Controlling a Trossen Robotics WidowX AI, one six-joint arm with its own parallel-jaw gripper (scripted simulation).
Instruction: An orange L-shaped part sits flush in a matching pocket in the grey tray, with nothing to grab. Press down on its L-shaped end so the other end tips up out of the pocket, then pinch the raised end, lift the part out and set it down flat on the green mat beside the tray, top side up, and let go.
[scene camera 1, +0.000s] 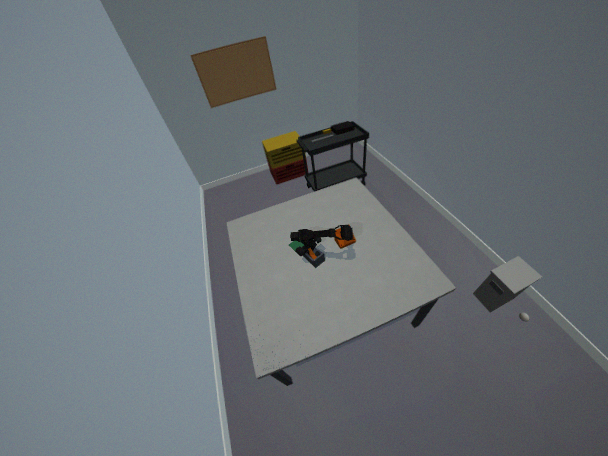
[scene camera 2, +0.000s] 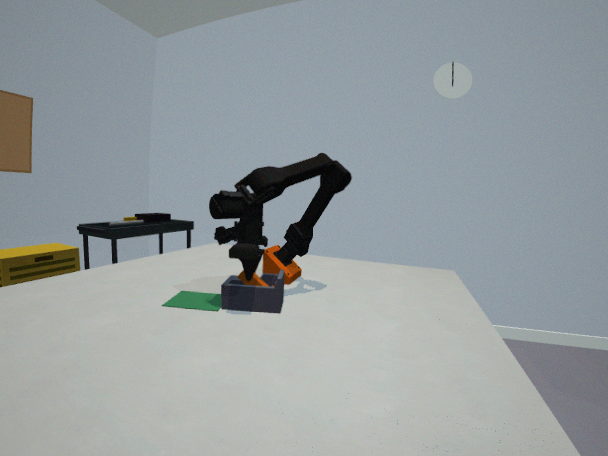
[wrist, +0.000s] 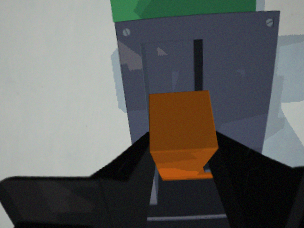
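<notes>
My gripper (scene camera 2: 250, 278), (wrist: 179, 137) is there to see, and so is an orange L-shaped part (wrist: 182, 138). There's a green mat (scene camera 2: 185, 299) as well.
</notes>
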